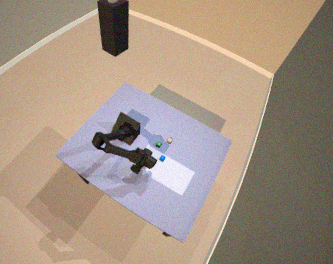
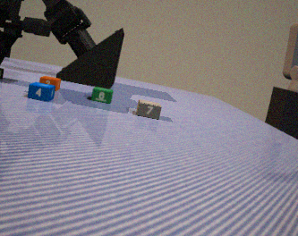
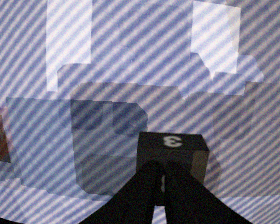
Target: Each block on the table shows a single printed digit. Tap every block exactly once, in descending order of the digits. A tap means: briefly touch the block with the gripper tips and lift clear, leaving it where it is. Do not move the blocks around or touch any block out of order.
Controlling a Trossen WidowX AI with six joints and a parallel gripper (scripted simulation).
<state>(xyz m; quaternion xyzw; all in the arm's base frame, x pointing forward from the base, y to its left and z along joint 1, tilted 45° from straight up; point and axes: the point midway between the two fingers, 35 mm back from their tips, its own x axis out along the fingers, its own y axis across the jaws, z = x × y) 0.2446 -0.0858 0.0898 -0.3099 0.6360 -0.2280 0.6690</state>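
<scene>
Right now the dark block is 1 cm behind my gripper tip, 1 cm to the right of it and 1 cm below it. The rest, counted from my gripper tip: blue block marked 4: 9 cm ahead, 14 cm to the left, 1 cm below; orange block: 1 cm behind, 12 cm to the left, 1 cm below; green block: 22 cm to the left, 1 cm below.
</scene>
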